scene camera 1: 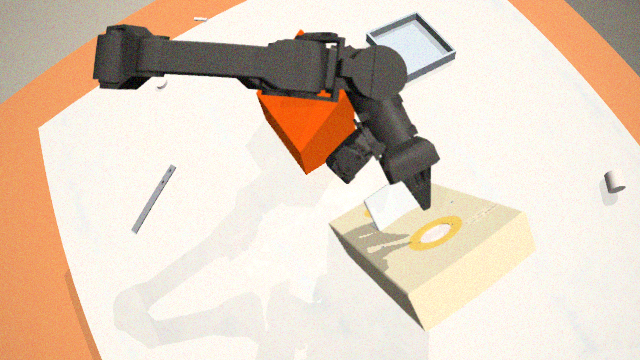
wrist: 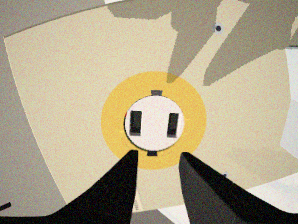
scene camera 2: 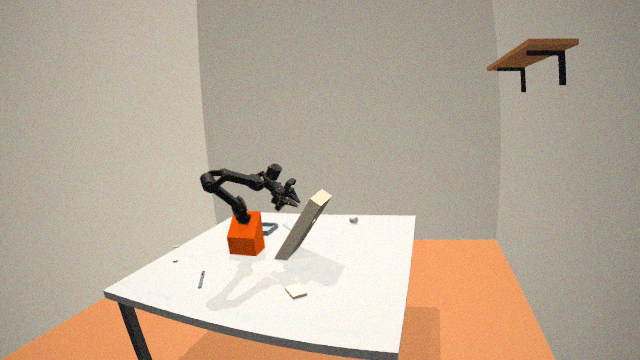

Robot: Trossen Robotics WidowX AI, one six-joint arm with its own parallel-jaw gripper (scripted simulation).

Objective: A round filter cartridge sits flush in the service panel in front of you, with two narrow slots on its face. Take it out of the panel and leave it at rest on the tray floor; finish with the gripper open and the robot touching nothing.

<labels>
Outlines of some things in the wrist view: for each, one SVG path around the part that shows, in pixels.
My gripper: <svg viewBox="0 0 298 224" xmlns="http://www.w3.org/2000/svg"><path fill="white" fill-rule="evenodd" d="M181 152L180 161L178 161L178 172L180 172L182 197L184 197L189 224L298 224L298 213L283 212L283 210L275 208L274 205L270 205L270 202L267 204L266 201L254 196L254 194L250 194L250 192L242 189L241 186L233 183L233 181L226 179L222 173L218 173L216 169L210 168L204 161L198 160L192 153ZM138 151L129 149L122 156L122 159L106 172L105 176L101 176L100 180L97 180L97 183L94 183L77 198L73 198L73 201L65 205L64 208L52 213L51 216L49 214L43 217L0 216L0 224L130 224L130 216L132 216L137 193Z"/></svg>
A round filter cartridge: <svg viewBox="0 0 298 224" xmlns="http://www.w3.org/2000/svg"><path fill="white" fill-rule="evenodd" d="M150 89L152 95L138 99L126 111L125 131L130 141L137 145L138 148L145 149L145 151L164 151L164 149L172 147L180 139L185 128L185 117L176 101L162 96L160 89Z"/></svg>
</labels>
